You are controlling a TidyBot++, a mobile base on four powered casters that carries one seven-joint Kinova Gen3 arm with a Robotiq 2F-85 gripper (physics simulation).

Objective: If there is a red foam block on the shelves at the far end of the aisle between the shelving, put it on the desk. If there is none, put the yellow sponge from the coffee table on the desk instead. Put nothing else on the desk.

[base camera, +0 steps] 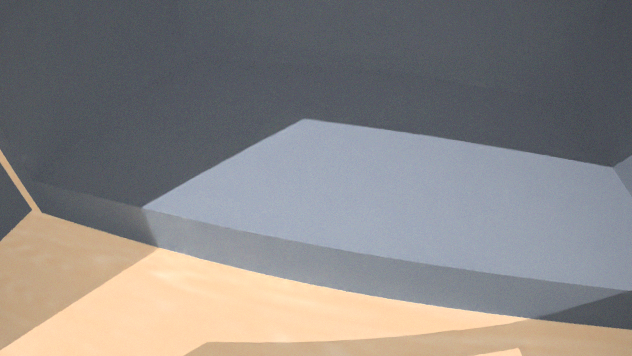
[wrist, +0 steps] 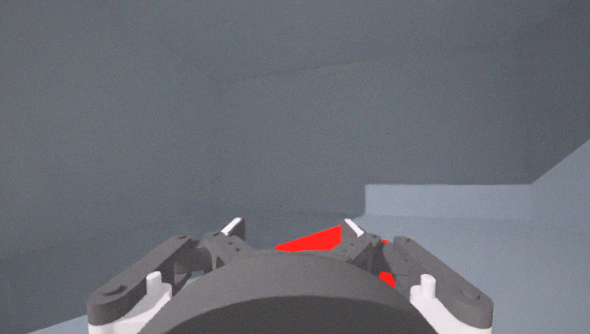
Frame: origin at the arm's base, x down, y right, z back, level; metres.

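Seen in the pictures: gripper, fingertip midpoint: [wrist: 292,229].
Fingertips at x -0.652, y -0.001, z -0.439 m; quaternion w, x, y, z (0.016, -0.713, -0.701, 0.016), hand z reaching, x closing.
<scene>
A point is followed by its place in that frame.
A red foam block [wrist: 312,239] @(x -0.643, y 0.016, z -0.440 m) lies on a grey shelf board [wrist: 530,270] @(x -0.594, y 0.259, z -0.459 m) in the wrist view, low and a little right of the middle. The gripper's body hides much of it. My gripper [wrist: 292,229] @(x -0.652, y -0.001, z -0.439 m) is open, with nothing held between its fingers. The right finger overlaps the block in the view, and more red shows to the right of that finger. Whether a finger touches the block I cannot tell. The desk, the coffee table and the yellow sponge do not show in either view.
Grey shelf walls [wrist: 300,125] @(x -0.848, y 0.020, z -0.796 m) enclose the space behind and beside the gripper. In the base view, a grey shelf board [base camera: 375,200] @(x 0.320, y 0.087, z -0.387 m), partly in shadow, has its front edge above a light wooden floor [base camera: 225,300] @(x 0.397, y -0.088, z -0.307 m). A thin tan strip [base camera: 19,180] @(x 0.324, y -0.421, z -0.446 m) shows at the left.
</scene>
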